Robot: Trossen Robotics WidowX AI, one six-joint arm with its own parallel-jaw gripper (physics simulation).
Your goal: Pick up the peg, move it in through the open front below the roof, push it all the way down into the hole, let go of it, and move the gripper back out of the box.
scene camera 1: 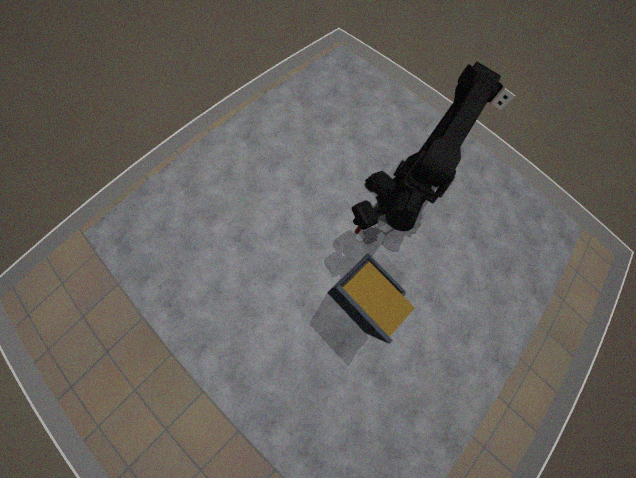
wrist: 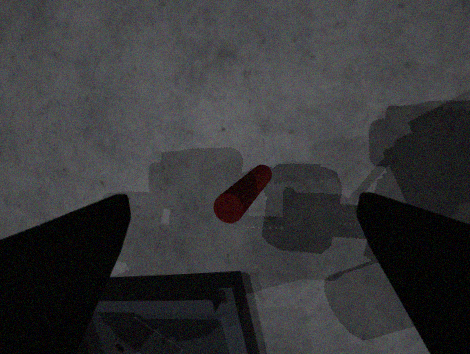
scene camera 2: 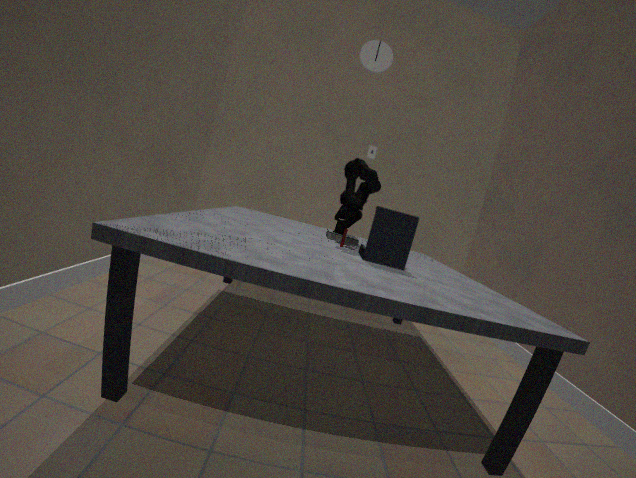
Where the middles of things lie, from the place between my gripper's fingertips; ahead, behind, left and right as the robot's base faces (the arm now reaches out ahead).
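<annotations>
My hand 1 cm below the dark box [scene camera 1: 367, 293], 12 cm short of it, 17 cm to the right of it.
</annotations>
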